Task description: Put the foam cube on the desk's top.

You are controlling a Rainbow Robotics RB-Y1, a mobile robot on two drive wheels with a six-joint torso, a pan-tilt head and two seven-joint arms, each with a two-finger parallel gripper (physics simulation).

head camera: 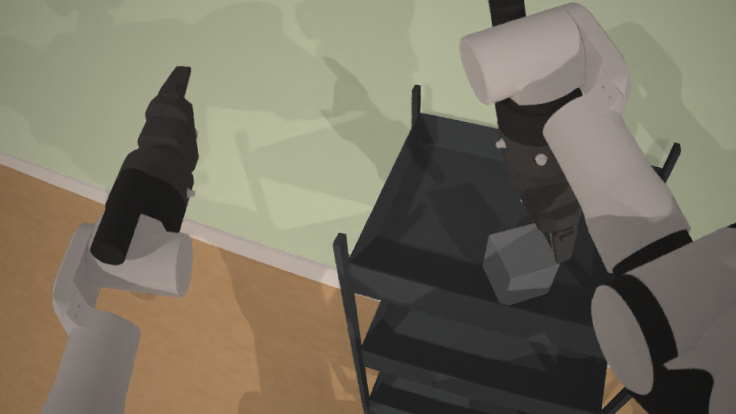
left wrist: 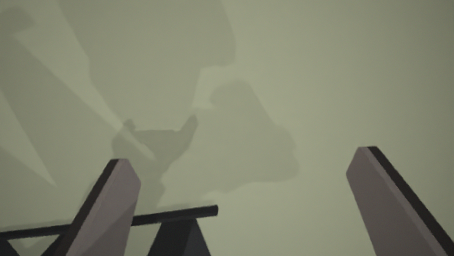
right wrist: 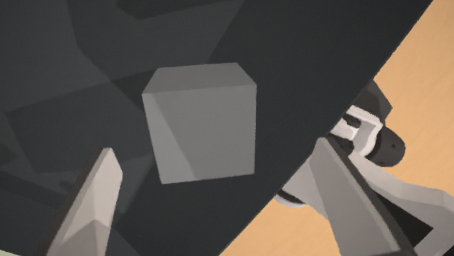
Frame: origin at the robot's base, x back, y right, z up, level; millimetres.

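Seen in the pictures: left gripper, between the fingertips: (head camera: 187, 101) (left wrist: 241, 166); right gripper, between the fingertips: (head camera: 544, 227) (right wrist: 217, 156).
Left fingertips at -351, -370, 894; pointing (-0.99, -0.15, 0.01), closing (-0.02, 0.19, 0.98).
Note:
A point is followed by its place in that frame, as x, y, z.
The grey foam cube (head camera: 517, 260) {-253, 83, 737} (right wrist: 210, 120) {-273, 108, 737} lies on the top shelf of a dark rack (head camera: 345, 267) {-225, -140, 728} (right wrist: 310, 50) {-187, 178, 664}, near its front edge. My right gripper (head camera: 562, 254) (right wrist: 217, 156) {-274, 111, 784} is open and points down at the cube. In the right wrist view the cube shows between and beyond the two spread fingers, with dark shelf visible on both sides of it; nothing is held. My left gripper (head camera: 182, 69) (left wrist: 241, 166) {-351, -370, 894} is open and empty, off to the left of the rack. A desk does not show in these views.
The rack has upright corner posts and raised shelf rims, with lower shelves beneath. A pale green wall (head camera: 288, 169) {-665, -383, 452} (left wrist: 350, 75) {-637, -263, 1063} stands behind it. Wooden floor (head camera: 205, 350) {-368, -642, 1} (right wrist: 425, 75) {839, 354, 1} shows beside the rack. Parts of my own body show at the right wrist view's right side.

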